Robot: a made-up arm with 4 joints.
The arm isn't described. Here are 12 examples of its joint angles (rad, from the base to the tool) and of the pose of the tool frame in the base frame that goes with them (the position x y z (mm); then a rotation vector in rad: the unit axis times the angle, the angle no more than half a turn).
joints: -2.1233 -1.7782 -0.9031 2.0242
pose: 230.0 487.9 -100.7 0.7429 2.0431 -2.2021
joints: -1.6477 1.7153 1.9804 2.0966
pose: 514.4 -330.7 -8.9 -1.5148 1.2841 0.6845
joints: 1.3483 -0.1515 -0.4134 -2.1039
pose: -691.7 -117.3 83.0 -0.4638 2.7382 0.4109
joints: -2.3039 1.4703 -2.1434 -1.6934
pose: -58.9 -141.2 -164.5 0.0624 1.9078 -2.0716
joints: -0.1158 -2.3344 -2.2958 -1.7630
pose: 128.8 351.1 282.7 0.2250 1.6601 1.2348
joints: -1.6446 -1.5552 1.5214 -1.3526
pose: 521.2 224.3 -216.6 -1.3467 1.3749 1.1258
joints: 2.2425 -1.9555 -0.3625 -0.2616
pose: -346.5 195.0 -154.6 2.2728 -1.7535 -1.1189
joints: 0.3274 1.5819 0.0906 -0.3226
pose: 27.1 17.6 723.6 -0.0760 -0.5776 1.6100
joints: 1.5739 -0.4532 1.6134 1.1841
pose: -536.7 108.8 -31.8 0.0413 0.0638 -1.6089
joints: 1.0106 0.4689 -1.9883 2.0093
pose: -430.8 -66.1 87.9 -0.1969 1.0890 2.1055
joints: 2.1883 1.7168 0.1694 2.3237
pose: -547.0 -331.1 98.8 -1.2449 -0.0449 -1.1794
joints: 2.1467 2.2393 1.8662 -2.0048
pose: -374.2 -314.8 -77.0 0.8439 -0.2671 -1.1101
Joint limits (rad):
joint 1: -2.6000..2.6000
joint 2: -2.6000..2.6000
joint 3: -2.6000..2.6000
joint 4: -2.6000..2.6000
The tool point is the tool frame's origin. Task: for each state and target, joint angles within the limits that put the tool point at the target. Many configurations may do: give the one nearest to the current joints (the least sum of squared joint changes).
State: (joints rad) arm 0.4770 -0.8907 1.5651 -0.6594
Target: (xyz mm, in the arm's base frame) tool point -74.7 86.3 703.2
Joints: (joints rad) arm 0.1660 -0.4796 0.9494 -0.1749
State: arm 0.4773 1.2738 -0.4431 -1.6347
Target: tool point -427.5 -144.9 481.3
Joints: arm 1.3440 0.8792 -0.8045 -0.9329
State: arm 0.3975 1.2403 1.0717 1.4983
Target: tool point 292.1 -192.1 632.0
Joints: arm -0.0359 1.7481 1.0920 1.3938
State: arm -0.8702 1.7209 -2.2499 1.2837
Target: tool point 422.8 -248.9 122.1
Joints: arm -1.2548 2.1188 -2.3275 1.4944
